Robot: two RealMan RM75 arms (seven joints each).
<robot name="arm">
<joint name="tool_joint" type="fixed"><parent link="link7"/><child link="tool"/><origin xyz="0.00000 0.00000 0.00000" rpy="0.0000 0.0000 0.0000"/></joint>
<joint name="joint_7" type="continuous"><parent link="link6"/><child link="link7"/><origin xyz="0.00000 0.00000 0.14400" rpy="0.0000 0.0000 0.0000"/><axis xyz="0 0 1"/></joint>
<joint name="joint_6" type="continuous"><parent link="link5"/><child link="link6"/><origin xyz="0.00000 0.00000 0.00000" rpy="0.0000 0.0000 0.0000"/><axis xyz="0 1 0"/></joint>
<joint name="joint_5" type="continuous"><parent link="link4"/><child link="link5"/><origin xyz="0.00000 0.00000 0.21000" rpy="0.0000 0.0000 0.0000"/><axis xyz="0 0 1"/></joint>
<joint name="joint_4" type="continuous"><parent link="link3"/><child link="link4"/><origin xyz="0.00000 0.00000 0.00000" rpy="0.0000 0.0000 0.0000"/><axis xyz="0 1 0"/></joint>
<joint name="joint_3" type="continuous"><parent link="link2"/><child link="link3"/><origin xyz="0.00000 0.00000 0.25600" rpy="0.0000 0.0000 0.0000"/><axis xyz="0 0 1"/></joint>
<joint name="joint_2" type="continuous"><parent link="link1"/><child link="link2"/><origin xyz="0.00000 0.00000 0.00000" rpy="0.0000 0.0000 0.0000"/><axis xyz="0 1 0"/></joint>
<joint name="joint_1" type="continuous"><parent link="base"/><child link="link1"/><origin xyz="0.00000 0.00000 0.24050" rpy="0.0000 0.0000 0.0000"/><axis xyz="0 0 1"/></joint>
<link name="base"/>
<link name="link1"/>
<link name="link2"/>
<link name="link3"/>
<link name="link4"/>
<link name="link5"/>
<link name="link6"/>
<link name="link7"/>
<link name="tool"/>
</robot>
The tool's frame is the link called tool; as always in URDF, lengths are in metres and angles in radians. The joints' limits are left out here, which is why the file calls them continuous.
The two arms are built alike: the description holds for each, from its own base.
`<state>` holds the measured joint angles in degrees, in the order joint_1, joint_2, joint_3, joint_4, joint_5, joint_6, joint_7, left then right.
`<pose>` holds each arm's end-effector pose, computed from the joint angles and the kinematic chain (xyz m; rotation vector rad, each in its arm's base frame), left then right.
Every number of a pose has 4 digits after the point. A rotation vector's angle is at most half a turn.
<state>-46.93 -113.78 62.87 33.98 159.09 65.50 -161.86 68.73 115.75 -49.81 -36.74 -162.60 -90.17 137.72</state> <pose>-0.2896 0.4052 0.0020 -2.0108 -1.5614 0.4569 0.1250 0.4298 -0.0002 -2.6896 1.0279 -0.5973</pose>
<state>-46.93 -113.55 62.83 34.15 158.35 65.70 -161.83 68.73 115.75 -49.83 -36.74 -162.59 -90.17 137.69</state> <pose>-0.2883 0.4062 0.0033 -2.0122 -1.5681 0.4432 0.1250 0.4298 -0.0002 -2.6901 1.0270 -0.5976</pose>
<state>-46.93 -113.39 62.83 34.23 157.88 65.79 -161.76 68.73 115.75 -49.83 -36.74 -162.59 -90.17 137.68</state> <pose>-0.2876 0.4069 0.0043 -2.0136 -1.5709 0.4351 0.1250 0.4298 -0.0002 -2.6902 1.0268 -0.5976</pose>
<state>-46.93 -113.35 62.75 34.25 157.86 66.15 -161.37 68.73 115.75 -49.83 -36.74 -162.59 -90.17 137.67</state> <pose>-0.2877 0.4063 0.0045 -2.0204 -1.5697 0.4406 0.1250 0.4298 -0.0002 -2.6903 1.0266 -0.5976</pose>
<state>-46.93 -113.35 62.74 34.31 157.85 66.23 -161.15 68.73 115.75 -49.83 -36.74 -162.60 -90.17 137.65</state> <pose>-0.2875 0.4063 0.0046 -2.0243 -1.5663 0.4421 0.1250 0.4298 -0.0002 -2.6904 1.0261 -0.5979</pose>
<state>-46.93 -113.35 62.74 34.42 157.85 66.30 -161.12 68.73 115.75 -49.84 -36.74 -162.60 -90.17 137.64</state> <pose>-0.2871 0.4064 0.0048 -2.0254 -1.5649 0.4418 0.1250 0.4298 -0.0002 -2.6905 1.0257 -0.5982</pose>
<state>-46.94 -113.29 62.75 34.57 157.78 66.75 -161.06 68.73 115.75 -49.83 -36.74 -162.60 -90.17 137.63</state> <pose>-0.2866 0.4061 0.0053 -2.0286 -1.5671 0.4452 0.1250 0.4298 -0.0002 -2.6907 1.0256 -0.5980</pose>
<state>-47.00 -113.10 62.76 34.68 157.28 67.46 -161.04 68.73 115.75 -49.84 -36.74 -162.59 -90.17 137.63</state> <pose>-0.2854 0.4057 0.0062 -2.0334 -1.5768 0.4442 0.1250 0.4298 -0.0002 -2.6908 1.0255 -0.5980</pose>
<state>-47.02 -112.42 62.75 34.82 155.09 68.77 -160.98 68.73 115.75 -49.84 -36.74 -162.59 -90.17 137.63</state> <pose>-0.2823 0.4058 0.0089 -2.0430 -1.6086 0.4190 0.1250 0.4298 -0.0002 -2.6908 1.0255 -0.5980</pose>
